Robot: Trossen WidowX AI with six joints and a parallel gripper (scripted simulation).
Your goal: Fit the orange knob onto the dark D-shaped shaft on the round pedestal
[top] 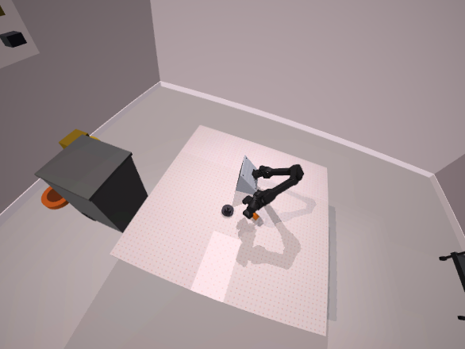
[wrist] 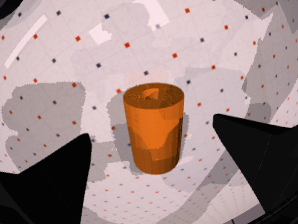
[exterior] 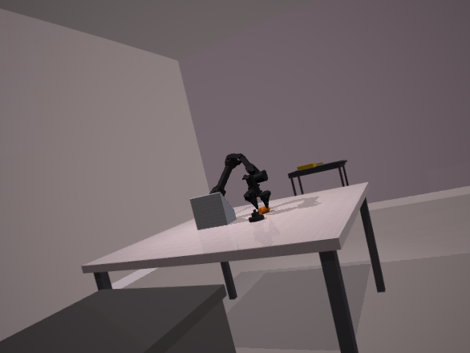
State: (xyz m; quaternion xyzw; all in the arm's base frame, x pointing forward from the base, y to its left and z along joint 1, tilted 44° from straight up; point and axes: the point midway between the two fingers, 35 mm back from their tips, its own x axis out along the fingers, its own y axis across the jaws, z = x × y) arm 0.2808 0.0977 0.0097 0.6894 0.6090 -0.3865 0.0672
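My gripper tip is now 10 mm to the right of the orange knob and 10 mm above it. From my gripper tip the other things lie so: dark round pedestal (180 mm to the right, 30 mm ahead).
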